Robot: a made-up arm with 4 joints.
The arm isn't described. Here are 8 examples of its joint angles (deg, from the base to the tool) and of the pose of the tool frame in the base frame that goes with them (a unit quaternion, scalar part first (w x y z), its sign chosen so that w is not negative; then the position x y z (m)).
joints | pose
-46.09 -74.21 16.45 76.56 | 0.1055 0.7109 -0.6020 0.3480 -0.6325 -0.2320 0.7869
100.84 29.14 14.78 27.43 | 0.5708 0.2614 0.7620 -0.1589 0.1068 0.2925 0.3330
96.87 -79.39 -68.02 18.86 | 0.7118 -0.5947 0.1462 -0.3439 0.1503 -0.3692 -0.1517
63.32 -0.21 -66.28 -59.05 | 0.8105 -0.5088 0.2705 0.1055 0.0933 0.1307 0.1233
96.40 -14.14 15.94 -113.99 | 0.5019 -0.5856 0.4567 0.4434 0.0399 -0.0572 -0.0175
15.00 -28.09 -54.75 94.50 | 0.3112 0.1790 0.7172 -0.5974 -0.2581 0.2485 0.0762
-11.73 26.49 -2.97 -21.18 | 0.0333 0.2454 0.9578 0.1461 -0.0459 0.2905 0.3961
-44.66 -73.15 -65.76 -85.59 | 0.1857 -0.2126 0.1726 0.9437 -0.5709 -0.1002 0.5954
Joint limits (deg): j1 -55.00..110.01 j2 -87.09..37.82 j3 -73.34..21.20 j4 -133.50..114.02
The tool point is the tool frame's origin. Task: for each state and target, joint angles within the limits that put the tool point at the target. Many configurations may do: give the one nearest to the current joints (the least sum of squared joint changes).
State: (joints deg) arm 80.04 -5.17 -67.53 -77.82
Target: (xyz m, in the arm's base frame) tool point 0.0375 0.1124 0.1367
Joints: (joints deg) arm 37.10 5.92 -61.35 -109.74
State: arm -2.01 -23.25 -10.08 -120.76
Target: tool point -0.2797 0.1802 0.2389
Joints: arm 9.00 -0.52 -21.99 -86.05
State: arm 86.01 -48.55 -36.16 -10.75
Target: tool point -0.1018 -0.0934 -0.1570
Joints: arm 71.60 -44.73 -33.63 -11.36
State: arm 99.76 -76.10 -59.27 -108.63
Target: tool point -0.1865 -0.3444 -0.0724
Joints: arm 56.23 -78.55 -48.42 -102.31
